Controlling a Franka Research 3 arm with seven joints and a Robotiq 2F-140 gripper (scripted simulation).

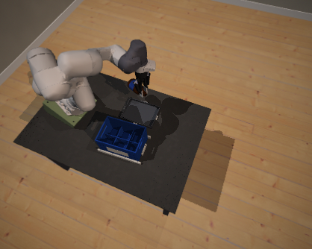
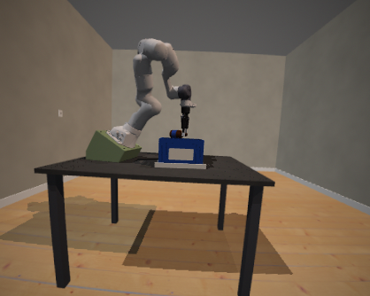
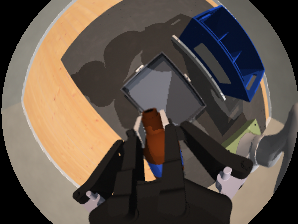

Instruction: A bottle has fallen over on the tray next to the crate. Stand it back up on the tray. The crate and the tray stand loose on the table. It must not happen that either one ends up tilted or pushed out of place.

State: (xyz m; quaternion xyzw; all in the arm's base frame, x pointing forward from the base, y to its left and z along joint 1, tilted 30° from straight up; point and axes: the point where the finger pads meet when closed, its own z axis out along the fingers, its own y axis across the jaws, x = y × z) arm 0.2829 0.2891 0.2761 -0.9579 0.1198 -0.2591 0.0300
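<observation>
My hand is 50 mm past the brown bottle, 20 mm above it and 10 mm to the right of it. Also, from my hand: blue crate: 320 mm to the right, 130 mm below, 40 mm ahead; then dark tray: 200 mm below, 50 mm to the right, 10 mm behind.
</observation>
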